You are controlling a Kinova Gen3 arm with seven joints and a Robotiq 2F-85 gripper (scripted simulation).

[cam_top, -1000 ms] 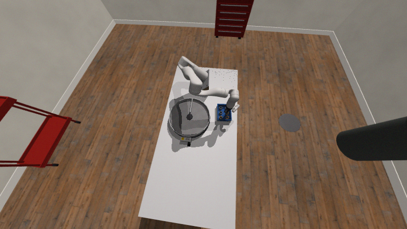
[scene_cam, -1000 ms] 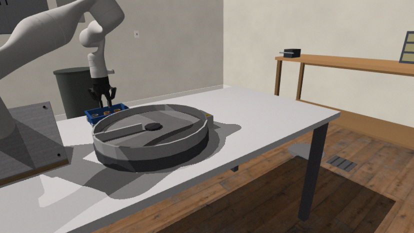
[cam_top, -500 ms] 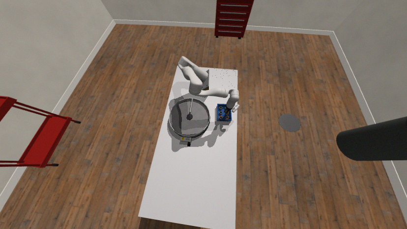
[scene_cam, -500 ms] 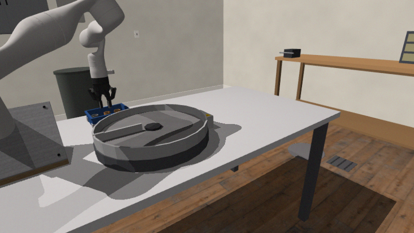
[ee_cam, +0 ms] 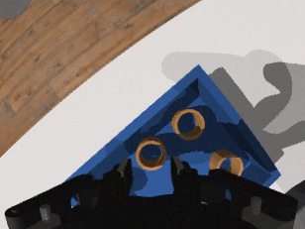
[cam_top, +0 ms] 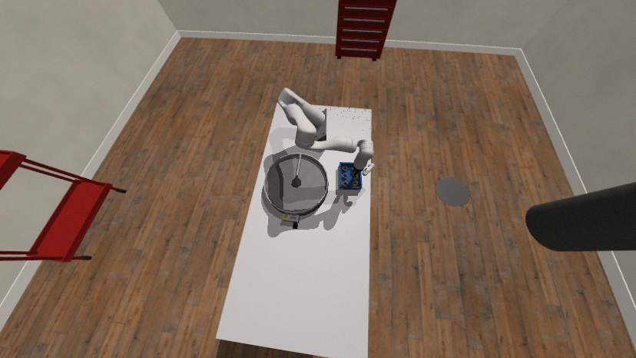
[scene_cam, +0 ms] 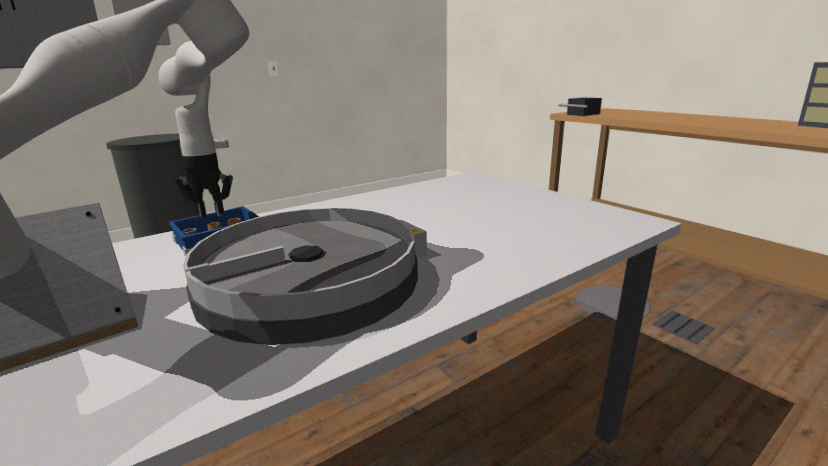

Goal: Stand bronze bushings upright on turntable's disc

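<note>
The blue crate lies 50 mm below my hand and 30 mm to the right of it. Also, from my hand: grey turntable: 400 mm to the right, 50 mm ahead, 20 mm below.
</note>
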